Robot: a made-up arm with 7 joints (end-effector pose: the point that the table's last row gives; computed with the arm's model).
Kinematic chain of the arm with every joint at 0, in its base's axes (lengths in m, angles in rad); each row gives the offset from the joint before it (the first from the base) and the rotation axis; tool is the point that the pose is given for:
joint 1: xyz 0 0.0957 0 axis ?
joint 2: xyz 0 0.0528 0 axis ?
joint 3: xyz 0 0 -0.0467 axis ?
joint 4: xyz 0 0 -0.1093 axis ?
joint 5: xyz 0 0 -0.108 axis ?
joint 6: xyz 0 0 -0.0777 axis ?
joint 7: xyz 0 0 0 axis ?
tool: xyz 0 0 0
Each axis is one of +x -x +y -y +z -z.
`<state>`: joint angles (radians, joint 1 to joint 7).
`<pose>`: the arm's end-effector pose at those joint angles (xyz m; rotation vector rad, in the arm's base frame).
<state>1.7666 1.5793 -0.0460 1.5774 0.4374 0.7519 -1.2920</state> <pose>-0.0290 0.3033 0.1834 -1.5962 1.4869 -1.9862</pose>
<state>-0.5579 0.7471 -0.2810 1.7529 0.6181 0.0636 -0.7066</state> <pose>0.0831 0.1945 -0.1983 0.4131 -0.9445 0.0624</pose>
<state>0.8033 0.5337 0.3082 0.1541 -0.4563 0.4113 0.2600</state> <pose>0.2260 0.3287 -0.1803 0.3397 -0.4951 0.1228</pose>
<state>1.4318 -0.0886 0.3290 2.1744 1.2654 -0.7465 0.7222</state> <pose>0.0743 0.1932 0.1357 0.6429 1.4829 0.0653</pose>
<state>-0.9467 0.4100 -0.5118 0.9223 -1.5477 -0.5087 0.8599</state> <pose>-0.1476 0.1889 -0.2653 -1.2861 0.6124 -2.1665</pose>
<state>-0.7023 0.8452 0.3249 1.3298 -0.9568 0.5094 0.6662</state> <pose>0.0724 0.3366 -0.1790 0.7693 0.3695 -0.9760</pose>
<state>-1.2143 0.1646 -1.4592 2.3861 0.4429 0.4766 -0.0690</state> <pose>-0.0337 0.0271 -0.0277 -1.6587 -0.1316 0.1265</pose>
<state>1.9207 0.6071 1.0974 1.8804 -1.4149 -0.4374 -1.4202</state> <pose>-0.0353 0.3345 0.0730 -1.2843 -0.0736 -1.4651</pose>
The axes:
joint 1: -y
joint 2: +x
joint 3: +z
joint 4: -y
joint 5: +z
joint 6: +y
joint 7: -x

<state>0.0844 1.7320 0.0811 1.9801 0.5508 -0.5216 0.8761</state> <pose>0.1669 0.2273 0.0410 0.0691 -1.2246 -2.1957</pose>
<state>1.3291 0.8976 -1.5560 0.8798 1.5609 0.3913 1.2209</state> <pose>0.2752 0.2738 -0.0657 -1.1109 -0.8321 -0.5644</pose>
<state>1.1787 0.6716 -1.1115 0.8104 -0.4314 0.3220 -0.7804</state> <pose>0.2976 0.2308 -0.0585 1.9453 -1.4699 -0.7463</pose>
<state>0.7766 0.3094 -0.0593 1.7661 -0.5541 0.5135 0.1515</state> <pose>0.2121 0.1747 0.0436 0.8957 -1.8650 -0.3236</pose>
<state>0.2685 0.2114 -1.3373 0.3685 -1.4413 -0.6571 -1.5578</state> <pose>0.1039 0.1540 -0.3194 -0.0835 -2.1987 -1.6312</pose>
